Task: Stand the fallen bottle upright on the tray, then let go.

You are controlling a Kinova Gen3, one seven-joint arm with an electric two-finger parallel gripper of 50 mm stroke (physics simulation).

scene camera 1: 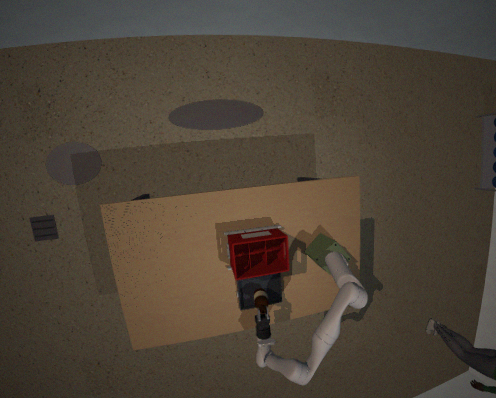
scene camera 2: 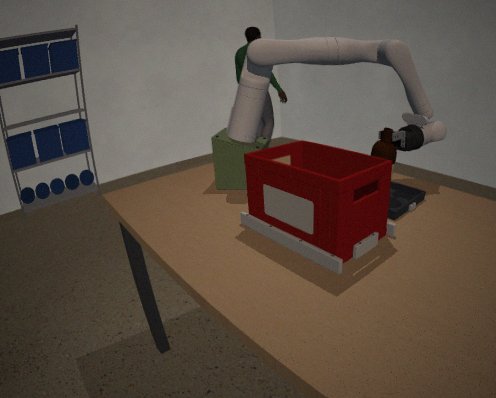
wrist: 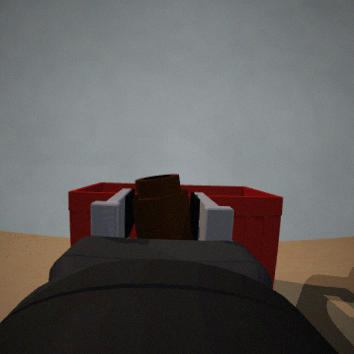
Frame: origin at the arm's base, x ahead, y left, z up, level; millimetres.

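Seen in the pictures: gripper, fingertip midpoint: (scene camera 1: 262, 308) (scene camera 2: 386, 136) (wrist: 161, 207); arm's base, link origin: (scene camera 1: 333, 258) (scene camera 2: 241, 137).
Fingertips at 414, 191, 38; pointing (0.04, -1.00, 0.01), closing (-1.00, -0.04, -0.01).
Observation:
Pixels of each thing's top centre, then the offset from my fingertips to it, as dx, dy, dz. Level surfaces: height alone.
- brown bottle, top centre: (wrist: 177, 173) (scene camera 2: 384, 127) (scene camera 1: 265, 310) -9, +4, +21
- tall red crate, top centre: (wrist: 174, 188) (scene camera 2: 317, 156) (scene camera 1: 261, 258) -8, -266, -10
- wooden table, surface height: dz -185
The brown bottle (scene camera 1: 261, 301) (scene camera 2: 384, 151) (wrist: 162, 217) is close to upright, neck up, over the dark tray (scene camera 1: 275, 289) (scene camera 2: 409, 196). In scene camera 2 the red crate hides its lower part, so whether its base touches the tray cannot be told. My gripper (scene camera 1: 262, 314) (scene camera 2: 388, 135) (wrist: 161, 207) comes in from the side and is shut on the bottle's neck. In the wrist view the mouth of the bottle stands a little above the fingers, one finger on each side. The tray does not show in the wrist view.
A tall red crate (scene camera 1: 260, 275) (scene camera 2: 320, 200) (wrist: 250, 230) with compartments stands right beside the tray, held by pale rails (scene camera 2: 291, 244). The arm's green base block (scene camera 1: 320, 246) (scene camera 2: 230, 165) stands on the wooden table (scene camera 1: 175, 280) (scene camera 2: 400, 300). A person (scene camera 2: 241, 62) stands behind the arm.

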